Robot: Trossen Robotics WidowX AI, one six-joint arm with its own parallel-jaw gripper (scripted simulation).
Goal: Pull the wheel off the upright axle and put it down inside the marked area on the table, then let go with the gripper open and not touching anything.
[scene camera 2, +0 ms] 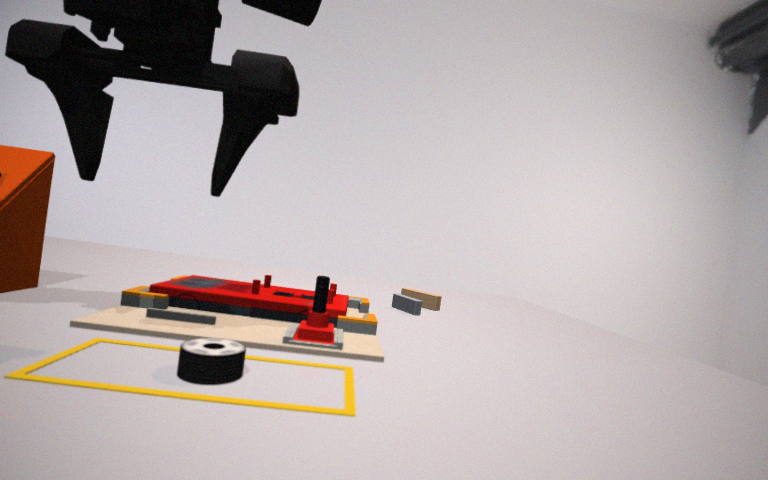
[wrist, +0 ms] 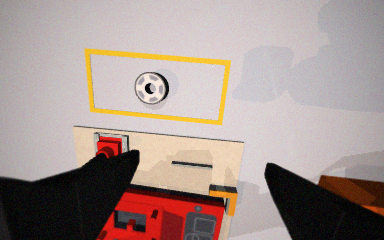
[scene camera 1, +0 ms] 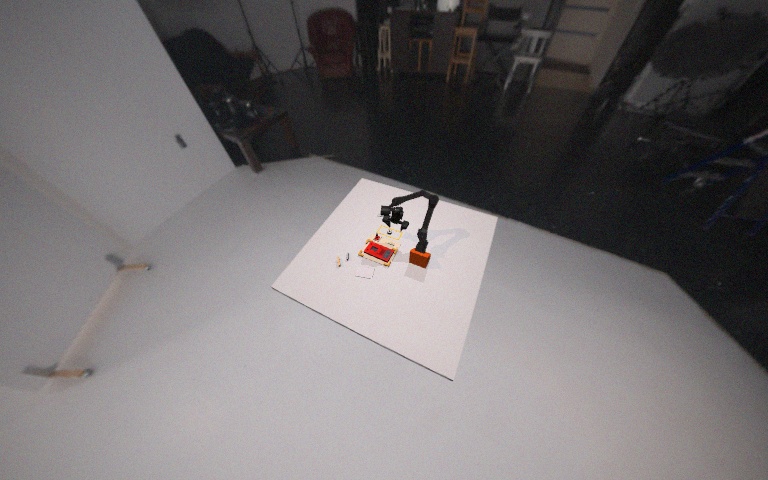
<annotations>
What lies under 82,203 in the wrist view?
My gripper.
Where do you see a red assembly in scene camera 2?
254,300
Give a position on a wheel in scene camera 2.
At 205,361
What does my gripper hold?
Nothing.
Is my gripper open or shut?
Open.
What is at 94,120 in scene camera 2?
My gripper.
</annotations>
